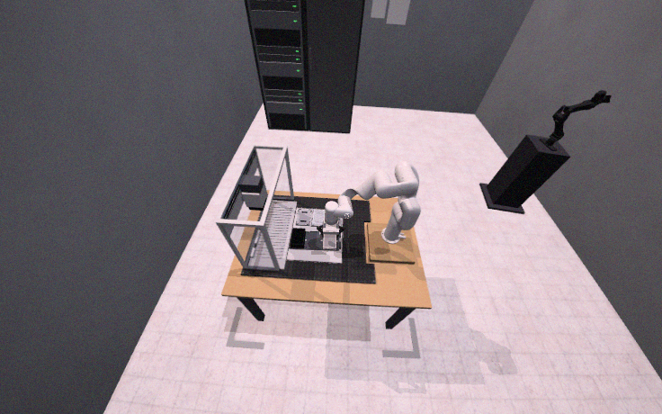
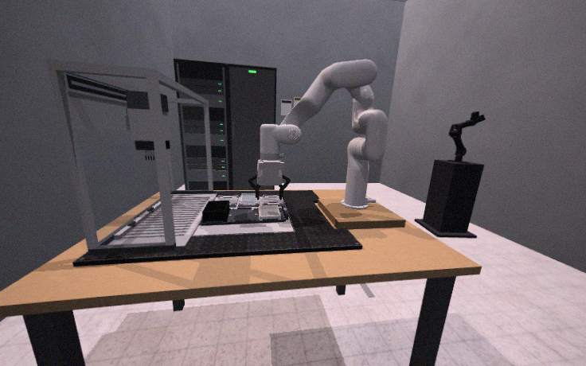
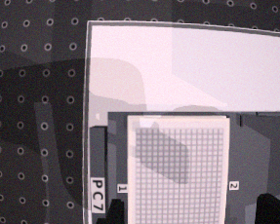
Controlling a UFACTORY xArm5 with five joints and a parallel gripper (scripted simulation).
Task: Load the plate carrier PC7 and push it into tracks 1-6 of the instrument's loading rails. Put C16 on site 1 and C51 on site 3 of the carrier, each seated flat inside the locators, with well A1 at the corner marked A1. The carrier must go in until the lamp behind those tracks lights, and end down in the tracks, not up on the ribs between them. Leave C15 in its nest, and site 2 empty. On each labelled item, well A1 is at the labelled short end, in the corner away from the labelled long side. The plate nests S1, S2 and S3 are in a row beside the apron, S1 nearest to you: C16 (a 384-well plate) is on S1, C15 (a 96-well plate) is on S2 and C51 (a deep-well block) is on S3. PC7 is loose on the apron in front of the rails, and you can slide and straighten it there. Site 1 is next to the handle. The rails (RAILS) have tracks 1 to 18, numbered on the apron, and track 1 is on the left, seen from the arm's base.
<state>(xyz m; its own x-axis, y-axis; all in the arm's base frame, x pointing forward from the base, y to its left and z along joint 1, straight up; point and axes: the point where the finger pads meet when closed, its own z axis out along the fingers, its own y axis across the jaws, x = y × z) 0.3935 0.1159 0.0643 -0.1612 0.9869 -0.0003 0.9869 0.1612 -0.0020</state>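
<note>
Now: hand 100 mm short of the grey plate carrier PC7, 20 mm to the right of it and 70 mm above it. Round my hand: post: 270 mm ahead, 260 mm to the left, 160 mm above; then 96-well plate C15: 110 mm ahead, 170 mm to the right, 70 mm below.
</note>
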